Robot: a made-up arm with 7 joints.
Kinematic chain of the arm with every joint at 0, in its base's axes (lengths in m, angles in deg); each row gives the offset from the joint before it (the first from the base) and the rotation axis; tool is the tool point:
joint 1: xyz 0 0 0 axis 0 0.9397 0.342
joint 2: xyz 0 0 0 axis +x
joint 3: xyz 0 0 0 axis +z
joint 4: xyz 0.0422 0 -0.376 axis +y
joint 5: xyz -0.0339 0 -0.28 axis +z
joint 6: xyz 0 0 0 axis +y
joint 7: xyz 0 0 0 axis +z
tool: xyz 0 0 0
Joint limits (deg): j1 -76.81..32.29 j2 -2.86..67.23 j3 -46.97..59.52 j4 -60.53..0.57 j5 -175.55..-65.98 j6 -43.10..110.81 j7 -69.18..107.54
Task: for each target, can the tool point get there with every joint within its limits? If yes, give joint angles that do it. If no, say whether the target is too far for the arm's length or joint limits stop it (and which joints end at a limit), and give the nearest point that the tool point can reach.
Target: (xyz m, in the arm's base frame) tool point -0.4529 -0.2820 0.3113
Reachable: no: joint limits stop it (at a limit: joint 1, joint 2, joint 3, joint 4) | nearest point -0.3187 -0.0679 -0.5690 | short by 0.916 m
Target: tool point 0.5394 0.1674 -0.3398
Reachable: yes | joints -51.77 23.75 -2.88 -6.06 -115.62 55.70 68.80
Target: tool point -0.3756 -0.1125 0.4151
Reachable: no: joint limits stop it (at a limit: joint 1, joint 2, joint 4) | nearest point 0.2580 0.4590 0.3006 | short by 0.861 m
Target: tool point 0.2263 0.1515 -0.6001
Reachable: yes | joints -14.17 7.02 51.16 -20.71 -149.28 74.29 -50.88
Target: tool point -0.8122 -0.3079 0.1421
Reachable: no: too far | nearest point -0.3187 -0.0679 -0.5690 | short by 0.898 m
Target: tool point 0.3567 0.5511 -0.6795
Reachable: no: too far | nearest point 0.2493 0.3852 -0.4750 | short by 0.284 m
